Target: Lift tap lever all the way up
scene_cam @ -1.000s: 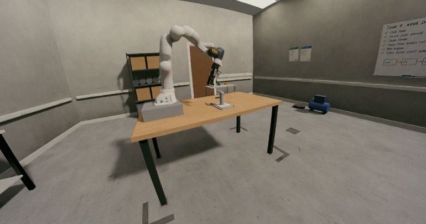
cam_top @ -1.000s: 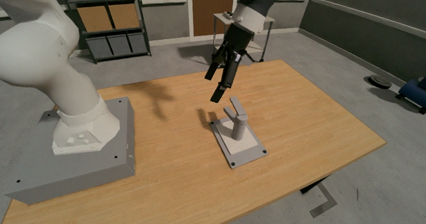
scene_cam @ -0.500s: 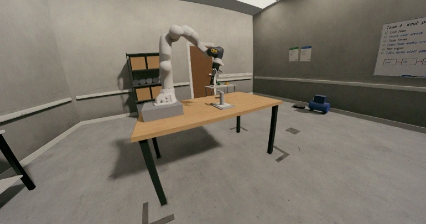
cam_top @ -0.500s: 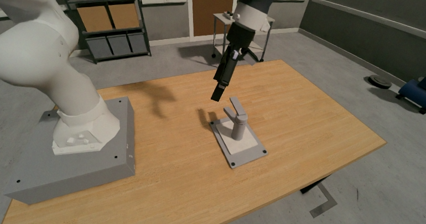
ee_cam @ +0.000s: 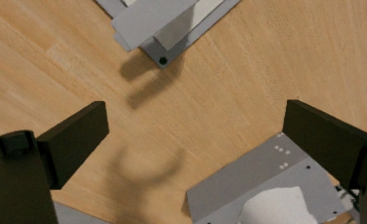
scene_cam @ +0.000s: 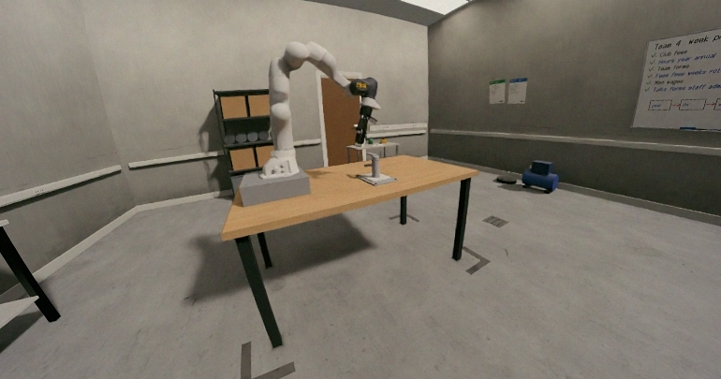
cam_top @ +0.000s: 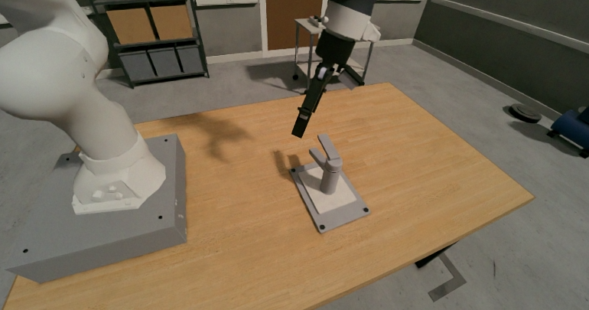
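My gripper is now 9 cm above the lever, 6 cm short of it and 4 cm to the left of it. Also, from my hand: tap: 13 cm below, 6 cm to the right, 6 cm ahead.
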